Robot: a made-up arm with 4 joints.
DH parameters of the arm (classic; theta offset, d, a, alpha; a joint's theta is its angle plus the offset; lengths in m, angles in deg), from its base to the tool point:
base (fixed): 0 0 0 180
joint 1: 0 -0.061 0.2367 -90
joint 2: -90 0.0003 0.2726 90
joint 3: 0 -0.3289 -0.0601 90
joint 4: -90 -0.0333 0.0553 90
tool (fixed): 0 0.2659 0 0
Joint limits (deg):
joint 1: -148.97..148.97
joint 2: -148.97..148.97
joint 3: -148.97..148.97
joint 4: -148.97..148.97
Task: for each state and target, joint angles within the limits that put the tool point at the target. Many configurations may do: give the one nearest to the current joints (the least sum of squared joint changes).
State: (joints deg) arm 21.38 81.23 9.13 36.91
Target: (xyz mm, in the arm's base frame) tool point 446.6 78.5 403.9
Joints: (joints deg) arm 5.41 55.48 27.67 2.59
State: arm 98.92 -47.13 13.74 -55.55
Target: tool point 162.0 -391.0 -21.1
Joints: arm 78.77 -28.91 22.54 -41.09
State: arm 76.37 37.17 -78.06 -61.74
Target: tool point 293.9 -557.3 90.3
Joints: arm 34.88 61.58 -82.90 -45.11
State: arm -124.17 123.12 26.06 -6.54
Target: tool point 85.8 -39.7 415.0
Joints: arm -128.14 130.57 -1.87 21.45
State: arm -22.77 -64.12 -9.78 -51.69
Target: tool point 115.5 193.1 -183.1
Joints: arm -44.69 -104.11 16.17 -30.56
